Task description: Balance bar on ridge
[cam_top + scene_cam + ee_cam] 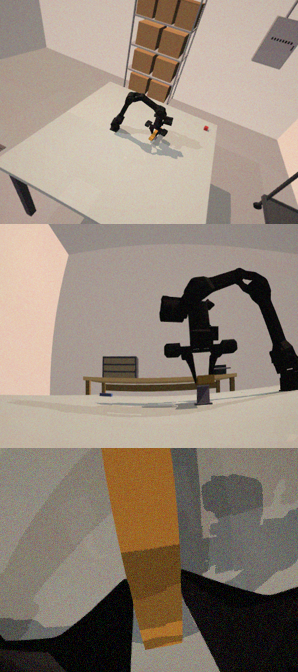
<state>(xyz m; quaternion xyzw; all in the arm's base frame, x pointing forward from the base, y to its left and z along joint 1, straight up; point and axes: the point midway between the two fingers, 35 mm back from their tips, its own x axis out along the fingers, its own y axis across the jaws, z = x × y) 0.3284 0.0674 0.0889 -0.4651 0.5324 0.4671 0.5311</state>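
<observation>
My gripper tip is now 3 cm to the right of the orange bar. From my gripper tip the other things lie so: red cube (43 cm to the left, 41 cm ahead, 4 cm below).
</observation>
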